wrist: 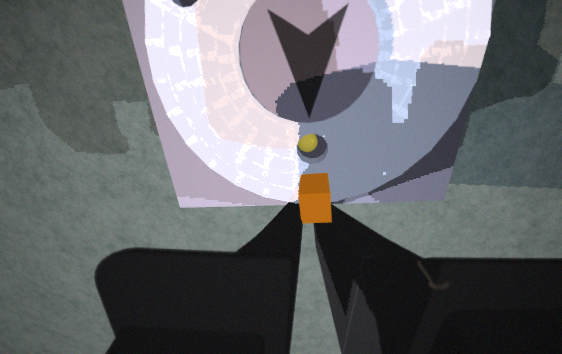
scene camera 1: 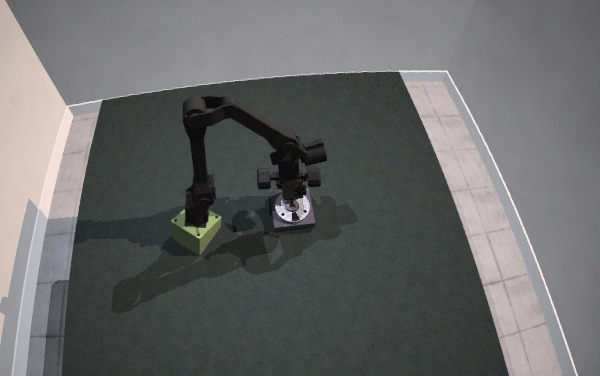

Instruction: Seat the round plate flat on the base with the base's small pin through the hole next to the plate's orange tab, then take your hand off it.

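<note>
The round plate, pale and shiny, lies over the square grey-mauve base. A dark arrow shows inside its round centre. The base's small yellow pin shows within the hole next to the orange tab, toward the hole's upper left side. Whether the plate rests fully flat cannot be told from these views. My gripper is shut on the orange tab at the plate's rim; in the scene view it partly hides the plate's far side.
The arm stands on a lime-green block to the left of the base. A dark green mat lies under both, with pale tiles along its right side. Shadows of the arm fall across the mat and the plate.
</note>
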